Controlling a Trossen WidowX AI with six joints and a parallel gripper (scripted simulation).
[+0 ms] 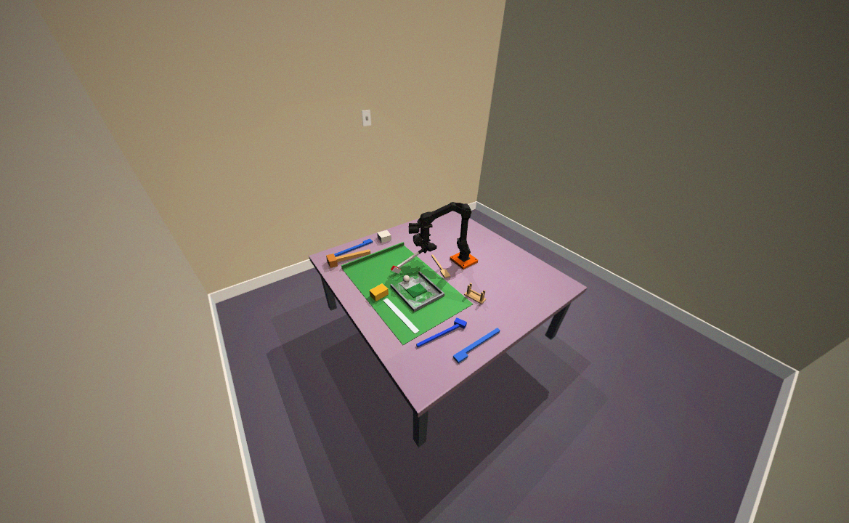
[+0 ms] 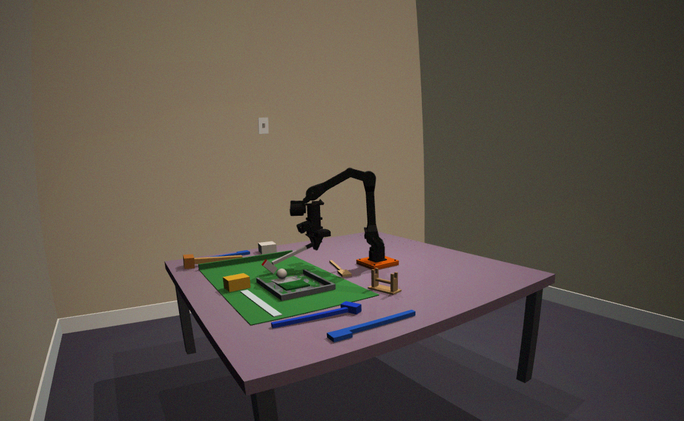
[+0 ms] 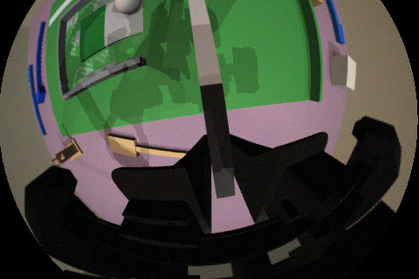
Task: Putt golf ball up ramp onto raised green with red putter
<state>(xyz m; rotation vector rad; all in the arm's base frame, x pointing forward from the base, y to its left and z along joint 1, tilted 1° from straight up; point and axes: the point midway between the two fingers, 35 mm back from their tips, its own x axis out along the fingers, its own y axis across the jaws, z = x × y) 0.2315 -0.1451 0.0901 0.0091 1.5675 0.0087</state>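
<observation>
The red putter lies 12 cm ahead of my gripper tip and 1 cm below it. The rest, counted from my gripper tip: white golf ball 21 cm ahead, 10 cm to the left, 5 cm below; then orange block 41 cm ahead, 11 cm to the left, 5 cm below; then white cube 40 cm to the right, 8 cm ahead, 5 cm below.
</observation>
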